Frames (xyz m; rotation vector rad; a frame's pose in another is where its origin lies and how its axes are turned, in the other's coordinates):
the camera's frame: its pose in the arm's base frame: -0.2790 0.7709 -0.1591 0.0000 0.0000 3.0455
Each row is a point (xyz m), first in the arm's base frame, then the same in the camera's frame.
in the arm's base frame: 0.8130 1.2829 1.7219
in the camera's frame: -1.0378 -0.6144 1.8810
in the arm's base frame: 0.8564 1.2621 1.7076
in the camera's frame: -1.0830 -0.5979 1.8667
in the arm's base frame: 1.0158 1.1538 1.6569
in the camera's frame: -1.2521 -0.5054 1.8160
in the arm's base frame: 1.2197 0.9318 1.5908
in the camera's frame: -1.4763 -0.3040 1.7499
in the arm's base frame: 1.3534 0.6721 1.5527
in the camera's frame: -1.6343 -0.0583 1.7118
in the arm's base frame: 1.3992 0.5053 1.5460
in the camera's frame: -1.6959 0.1034 1.7051
